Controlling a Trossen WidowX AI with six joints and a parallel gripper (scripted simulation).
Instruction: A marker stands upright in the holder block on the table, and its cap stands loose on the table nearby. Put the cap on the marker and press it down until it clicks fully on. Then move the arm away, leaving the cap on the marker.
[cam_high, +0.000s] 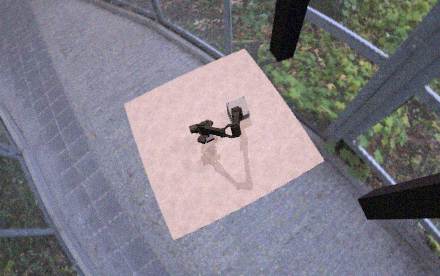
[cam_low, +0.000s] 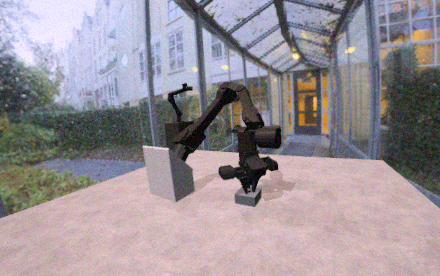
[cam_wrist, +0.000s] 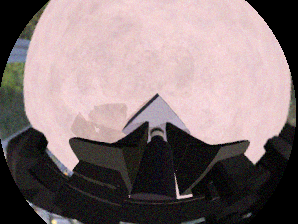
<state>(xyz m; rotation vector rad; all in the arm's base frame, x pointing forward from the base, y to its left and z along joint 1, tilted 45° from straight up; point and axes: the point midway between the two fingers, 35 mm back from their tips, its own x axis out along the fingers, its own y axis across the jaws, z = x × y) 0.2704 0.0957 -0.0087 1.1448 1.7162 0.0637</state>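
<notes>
Now: gripper tip 1 cm past the dark marker cap, 1 cm to the right of it and 5 cm below it. From my gripper tip the other things lie so: dark holder block 1 cm behind, 1 cm to the left, 2 cm below.
</notes>
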